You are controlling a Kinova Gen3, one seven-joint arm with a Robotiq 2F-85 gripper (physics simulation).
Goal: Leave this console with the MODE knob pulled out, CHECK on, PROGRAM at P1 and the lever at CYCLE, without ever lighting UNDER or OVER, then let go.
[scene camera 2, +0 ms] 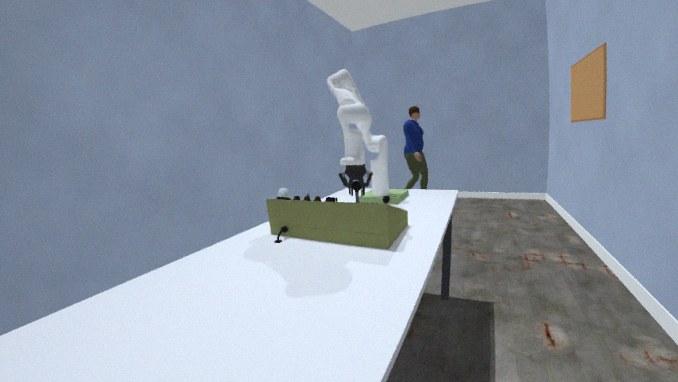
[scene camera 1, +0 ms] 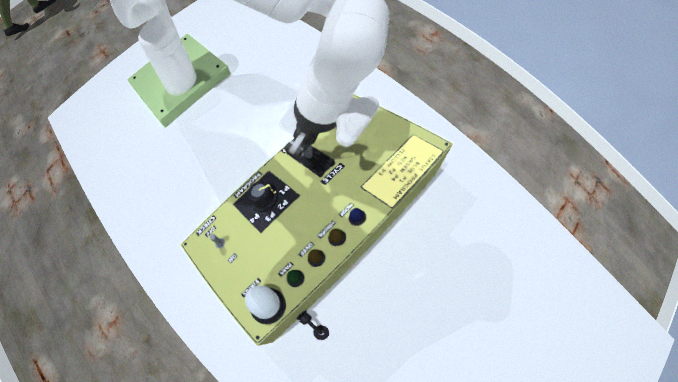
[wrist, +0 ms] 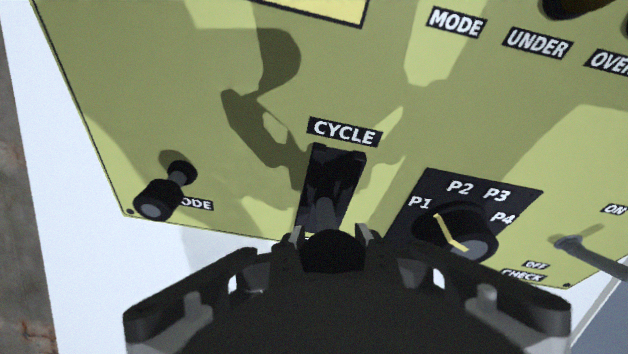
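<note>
The yellow-green console [scene camera 1: 280,250] [scene camera 2: 330,222] [wrist: 165,100] lies on the table. My gripper [scene camera 1: 303,144] [scene camera 2: 356,189] [wrist: 330,237] is shut on the black ball of the lever [wrist: 326,212], whose shaft stands partway along its slot, below the CYCLE label. The MODE knob [wrist: 159,200] stands off the panel with its shaft showing; the arm hides it in scene camera 1. The PROGRAM knob [scene camera 1: 262,194] [wrist: 462,232] has its yellow pointer toward P1. The CHECK toggle [scene camera 1: 217,241] [wrist: 582,250] leans toward OFF. The UNDER lamp [scene camera 1: 337,236] and OVER lamp [scene camera 1: 316,257] look dark brown, unlit.
The MODE lamp [scene camera 1: 357,216] is dark blue, the PASS lamp [scene camera 1: 295,277] dark green, and the STATUS dome [scene camera 1: 263,302] pale grey. A black crank [scene camera 1: 320,332] [scene camera 2: 282,230] sticks out of the console's side. The arm's green base [scene camera 1: 150,90] stands behind. A person [scene camera 2: 414,140] stands beyond the table.
</note>
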